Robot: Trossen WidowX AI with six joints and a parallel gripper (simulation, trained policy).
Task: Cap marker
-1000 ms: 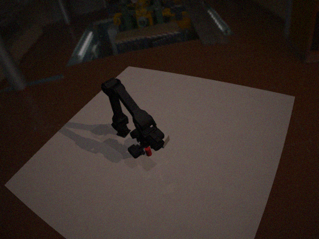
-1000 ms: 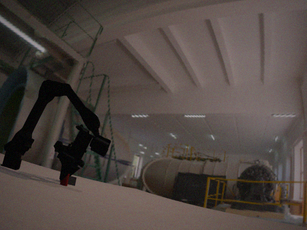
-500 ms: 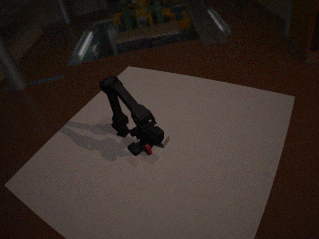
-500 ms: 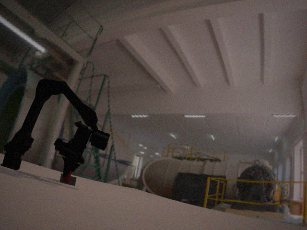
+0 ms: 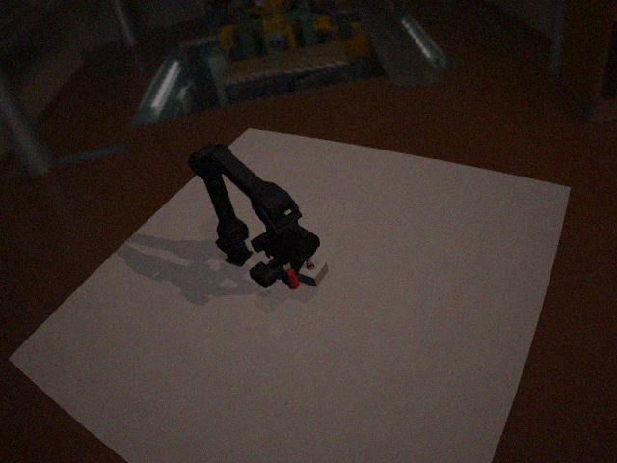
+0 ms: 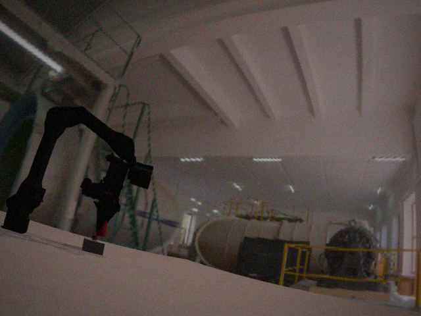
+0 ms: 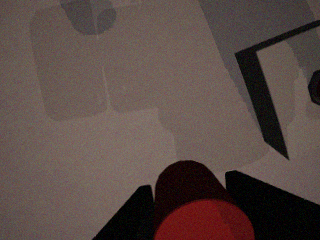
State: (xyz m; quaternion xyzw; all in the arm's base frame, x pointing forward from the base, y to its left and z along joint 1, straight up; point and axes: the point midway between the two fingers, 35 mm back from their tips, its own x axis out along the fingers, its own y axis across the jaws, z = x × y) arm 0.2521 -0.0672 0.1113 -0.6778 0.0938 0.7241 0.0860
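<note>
Now: gripper tip 90 mm to the right of the pale holder block and 60 mm above it. From my gripper tip the other things lie so: red cap (10 mm ahead, 10 mm above).
</note>
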